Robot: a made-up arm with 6 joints. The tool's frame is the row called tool.
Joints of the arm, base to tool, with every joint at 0 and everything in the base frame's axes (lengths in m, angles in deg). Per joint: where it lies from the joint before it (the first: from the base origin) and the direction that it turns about. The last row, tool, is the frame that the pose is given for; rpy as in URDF.
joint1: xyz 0 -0.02 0.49 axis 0 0 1
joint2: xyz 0.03 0.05 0.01 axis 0 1 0
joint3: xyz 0.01 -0.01 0.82 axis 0 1 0
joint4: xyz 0.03 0 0.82 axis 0 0 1
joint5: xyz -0.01 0 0.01 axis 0 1 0
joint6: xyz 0 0.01 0.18 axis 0 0 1
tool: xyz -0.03 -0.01 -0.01 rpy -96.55 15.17 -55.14
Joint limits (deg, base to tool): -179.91..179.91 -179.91..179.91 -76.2..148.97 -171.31..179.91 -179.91..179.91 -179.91..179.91
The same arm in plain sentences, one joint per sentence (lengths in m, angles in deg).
The arm has six revolute joints in a row. What follows holds with every joint at zero, and every direction is one of the base frame's.
The first joint is mounted 0.02 m along -y and 0.49 m along +z from the base frame's origin and turns about +z, from -179.91 to 179.91 deg.
The second joint is mounted 0.03 m along +x and 0.05 m along +y and 0.01 m along +z from the first joint and turns about +y, from -179.91 to 179.91 deg.
The third joint is mounted 0.01 m along +x and 0.01 m along -y and 0.82 m along +z from the second joint and turns about +y, from -76.2 to 148.97 deg.
The fourth joint is mounted 0.03 m along +x and 0.82 m along +z from the third joint and turns about +z, from -171.31 to 179.91 deg.
The fifth joint is mounted 0.01 m along -x and 0.01 m along +z from the fourth joint and turns about +y, from -179.91 to 179.91 deg.
The sixth joint is mounted 0.01 m along +y and 0.18 m along +z from the fifth joint and turns about +z, from -179.91 to 179.91 deg.
The tool frame, which is the frame that the pose is given for, is mounted 0.03 m along -x and 0.01 m along -y and 0.01 m along -z from the sixth joint; its axes are the base frame's turned by roll -96.55, pitch 15.17 and yaw -55.14 deg (as in URDF: about the fixed x, then y, then z).

